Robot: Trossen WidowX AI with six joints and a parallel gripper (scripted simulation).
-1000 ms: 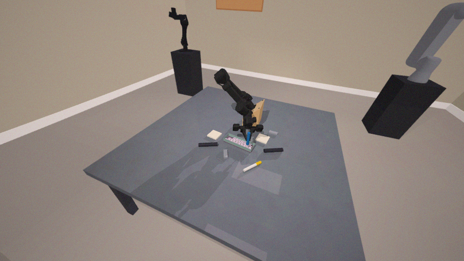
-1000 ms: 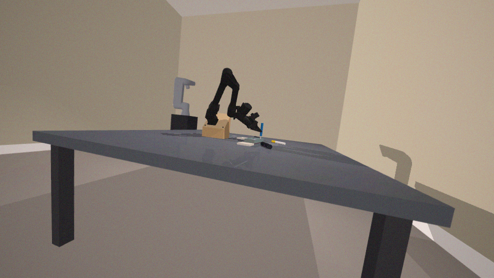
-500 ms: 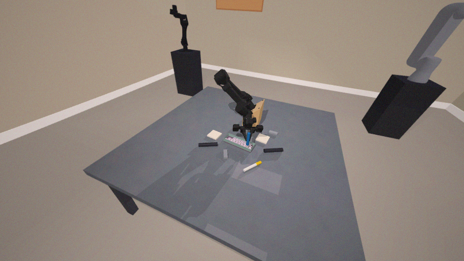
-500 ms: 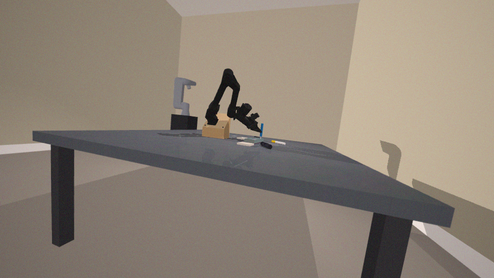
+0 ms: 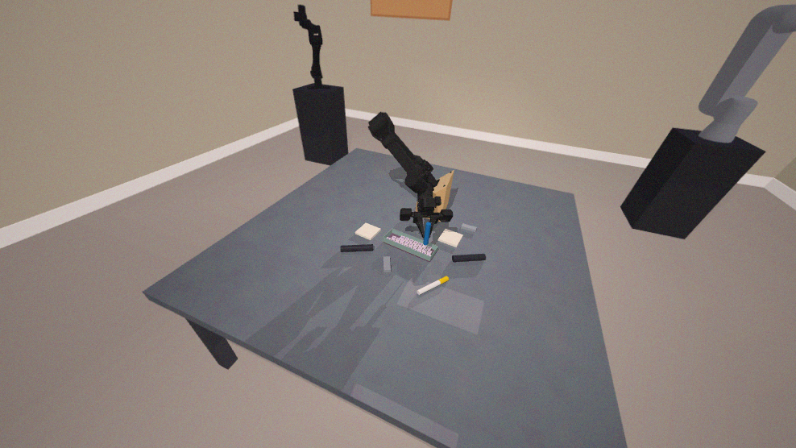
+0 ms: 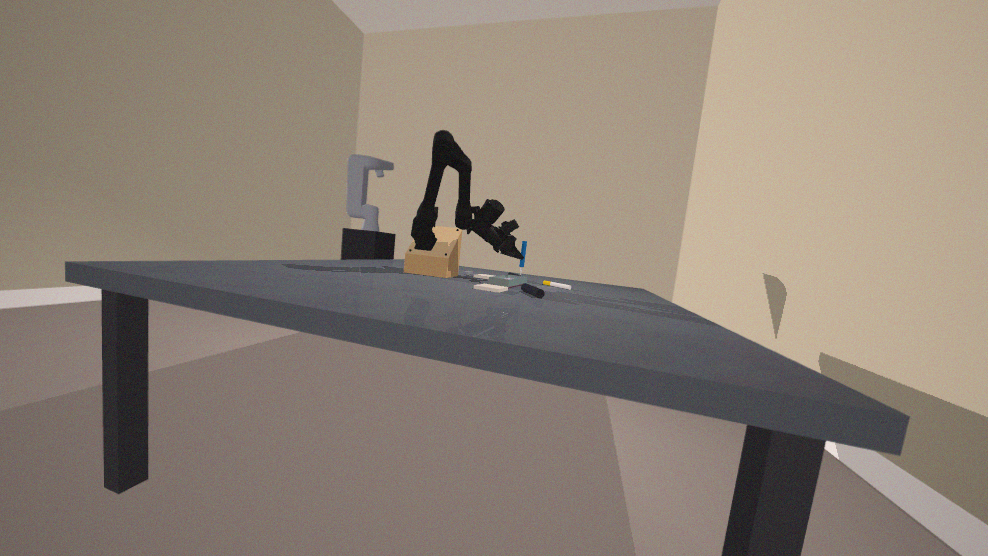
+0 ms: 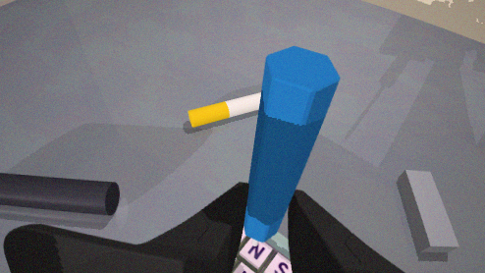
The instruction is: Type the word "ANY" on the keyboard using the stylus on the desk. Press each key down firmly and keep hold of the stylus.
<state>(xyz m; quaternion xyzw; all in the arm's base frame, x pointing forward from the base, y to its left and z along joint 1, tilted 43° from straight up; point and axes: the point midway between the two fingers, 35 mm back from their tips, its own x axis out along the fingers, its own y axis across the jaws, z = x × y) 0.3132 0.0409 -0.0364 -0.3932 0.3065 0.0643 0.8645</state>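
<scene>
My gripper tip is now 8 cm to the left of the H key, 8 cm above it and 1 cm past it. Also, from my gripper tip: yellow marker (12 cm ahead, 8 cm below, 7 cm to the left); then blue hexagonal stylus (2 cm below); then n key (8 cm below).
</scene>
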